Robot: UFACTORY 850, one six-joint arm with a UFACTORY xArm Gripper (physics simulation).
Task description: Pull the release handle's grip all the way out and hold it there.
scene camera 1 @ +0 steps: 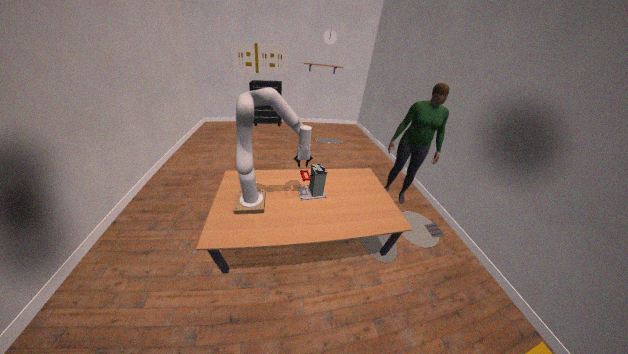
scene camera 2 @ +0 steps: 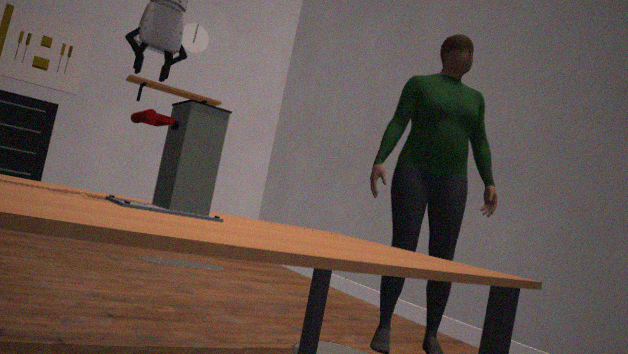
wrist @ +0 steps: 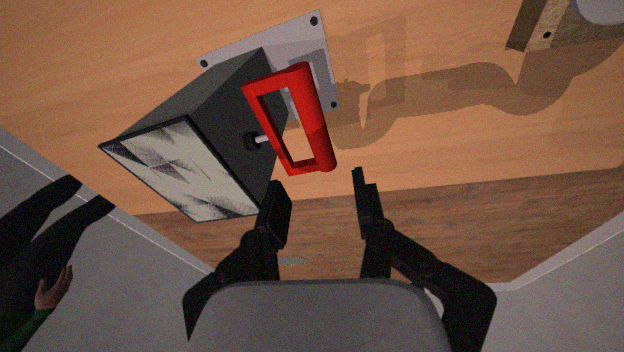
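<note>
The release handle's red grip is a rectangular frame with a thick outer bar. It sticks out from the side of a tall grey-green box, joined by a short light rod at a black collar. My gripper is partly open and empty. It points down above the grip, apart from it. In the wrist view the fingertips are below the grip's near end, one to each side of it.
The box stands on a grey base plate with dark bolts, on the wooden table. The arm's mount is at the table's left. A person in green stands beyond the right side.
</note>
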